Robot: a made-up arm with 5 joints.
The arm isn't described. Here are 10 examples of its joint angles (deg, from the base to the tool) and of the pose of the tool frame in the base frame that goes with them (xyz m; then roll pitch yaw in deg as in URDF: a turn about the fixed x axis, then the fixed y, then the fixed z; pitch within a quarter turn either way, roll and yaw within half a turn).
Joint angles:
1: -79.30 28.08 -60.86 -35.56 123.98
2: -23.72 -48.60 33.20 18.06 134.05
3: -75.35 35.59 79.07 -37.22 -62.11
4: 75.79 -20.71 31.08 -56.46 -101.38
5: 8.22 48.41 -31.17 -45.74 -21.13
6: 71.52 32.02 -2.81 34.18 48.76
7: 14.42 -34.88 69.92 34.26 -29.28
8: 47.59 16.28 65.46 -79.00 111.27
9: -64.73 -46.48 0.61 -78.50 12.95
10: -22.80 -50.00 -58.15 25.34 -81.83
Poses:
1: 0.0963 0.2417 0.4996 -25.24 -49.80 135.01
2: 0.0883 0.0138 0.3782 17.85 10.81 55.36
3: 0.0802 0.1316 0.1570 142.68 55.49 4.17
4: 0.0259 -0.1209 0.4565 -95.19 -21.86 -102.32
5: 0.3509 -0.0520 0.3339 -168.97 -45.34 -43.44
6: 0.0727 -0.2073 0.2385 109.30 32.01 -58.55
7: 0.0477 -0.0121 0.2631 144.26 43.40 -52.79
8: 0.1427 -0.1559 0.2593 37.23 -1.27 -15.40
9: 0.0044 -0.0733 0.5313 -50.69 -23.85 -106.53
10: -0.0937 -0.0609 0.5168 -71.61 -54.56 -37.66
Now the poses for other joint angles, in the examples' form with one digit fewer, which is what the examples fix.
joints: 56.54 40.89 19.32 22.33 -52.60
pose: 0.114 -0.166 0.174 133.2 55.6 -126.1
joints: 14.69 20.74 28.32 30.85 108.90
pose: 0.173 -0.050 0.228 102.7 54.7 51.7
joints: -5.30 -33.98 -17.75 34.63 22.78
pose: 0.080 0.002 0.472 127.7 -49.3 1.0
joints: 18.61 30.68 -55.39 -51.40 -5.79
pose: 0.233 -0.076 0.494 -80.6 -67.9 -146.3
